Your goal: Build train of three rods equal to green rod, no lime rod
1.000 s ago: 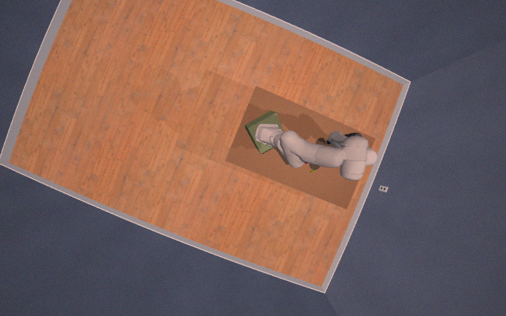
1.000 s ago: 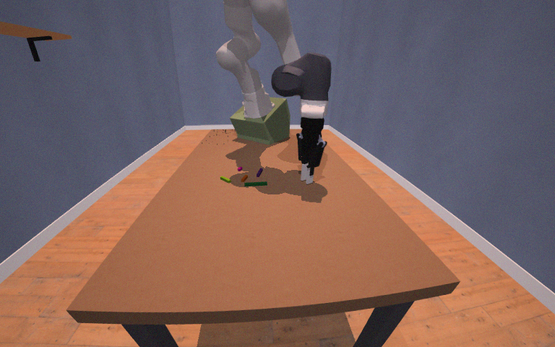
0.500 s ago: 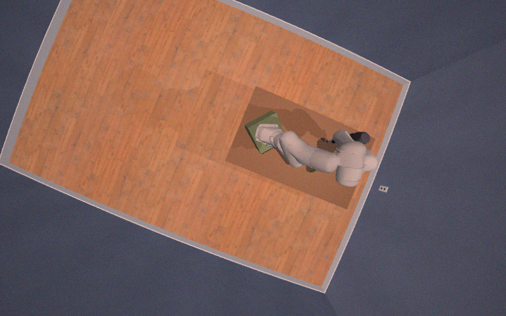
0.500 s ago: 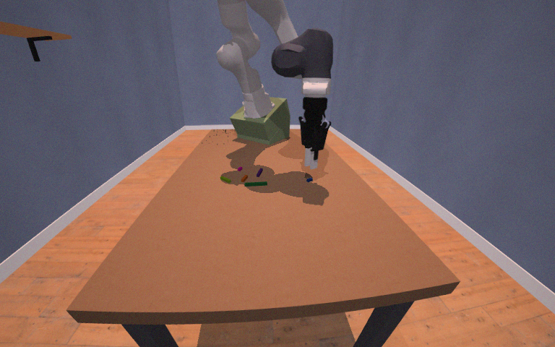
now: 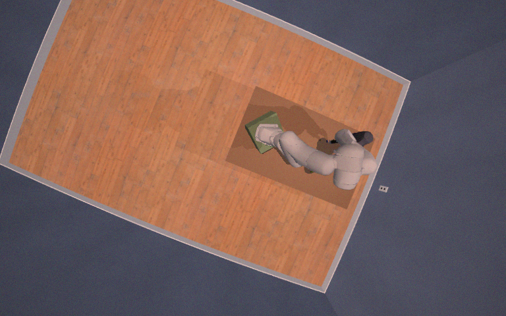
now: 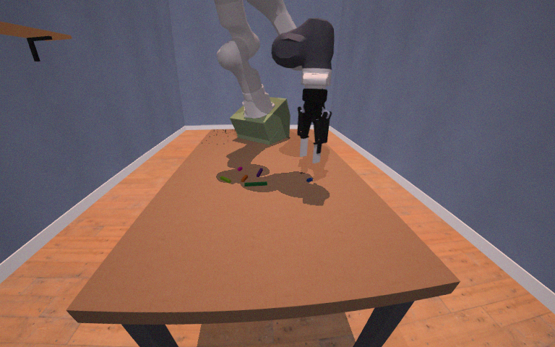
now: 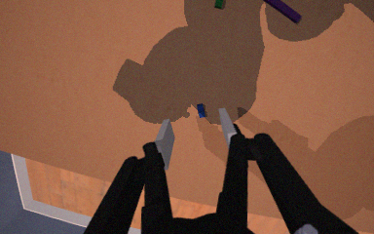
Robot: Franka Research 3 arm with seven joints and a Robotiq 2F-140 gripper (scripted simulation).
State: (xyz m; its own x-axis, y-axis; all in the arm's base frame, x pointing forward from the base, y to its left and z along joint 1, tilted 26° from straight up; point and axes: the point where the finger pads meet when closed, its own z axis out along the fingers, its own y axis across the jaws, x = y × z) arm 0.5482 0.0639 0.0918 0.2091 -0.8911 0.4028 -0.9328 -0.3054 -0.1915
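Right now my hand is 150 mm to the left of the purple rod, 130 mm past it and 120 mm above it. Also, from my hand: green rod (180 mm to the right, 120 mm below, 40 mm behind); then orange rod (210 mm to the right, 120 mm below, 90 mm behind); then magenta rod (220 mm to the right, 180 mm behind, 120 mm below).
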